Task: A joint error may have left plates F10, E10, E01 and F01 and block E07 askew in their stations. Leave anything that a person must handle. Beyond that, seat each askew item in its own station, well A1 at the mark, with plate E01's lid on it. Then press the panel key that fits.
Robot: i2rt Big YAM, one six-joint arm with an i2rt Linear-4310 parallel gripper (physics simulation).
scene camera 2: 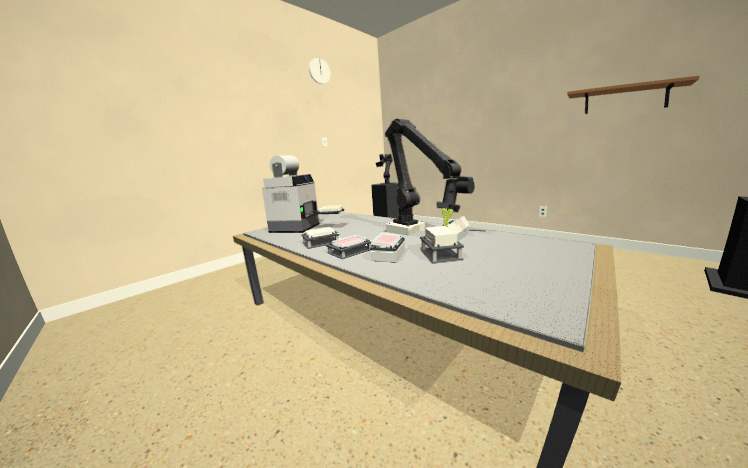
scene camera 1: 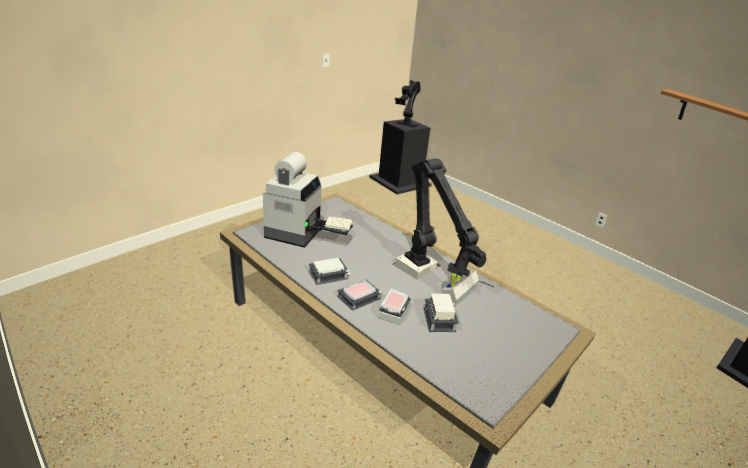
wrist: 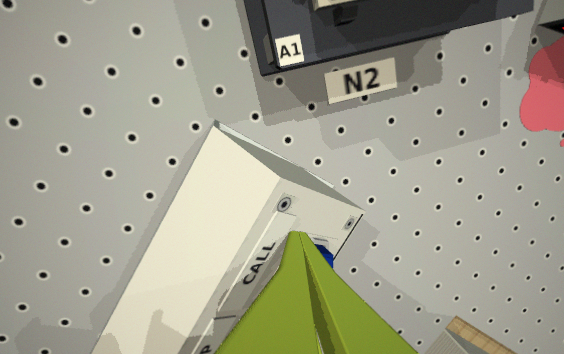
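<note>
My gripper (scene camera 1: 453, 284) (scene camera 2: 445, 222) (wrist: 294, 242) is shut and empty. Its green fingertips are over the CALL end of the white key panel (scene camera 1: 466, 286) (scene camera 2: 460, 226) (wrist: 200, 200) and hide most of the blue key (wrist: 327, 257); contact cannot be told. A tall pale stack (scene camera 1: 442, 306) (scene camera 2: 441, 235) stands on a dark raised station. Pink-topped plates (scene camera 1: 395, 301) (scene camera 1: 359, 290) (scene camera 2: 387, 240) (scene camera 2: 350, 242) lie on two stations, and a white plate (scene camera 1: 329, 266) (scene camera 2: 321, 234) on another. Another pale plate (scene camera 1: 338, 222) (scene camera 2: 331, 209) is on the machine's tray. Plate names are unreadable.
The white and grey machine (scene camera 1: 284, 212) (scene camera 2: 284, 206) stands at the table's far left. In the wrist view, a dark station (wrist: 400, 37) with an A1 mark (wrist: 290, 50) is behind the N2 label (wrist: 361, 80). A red spill-like patch (wrist: 545, 100) is at the right.
</note>
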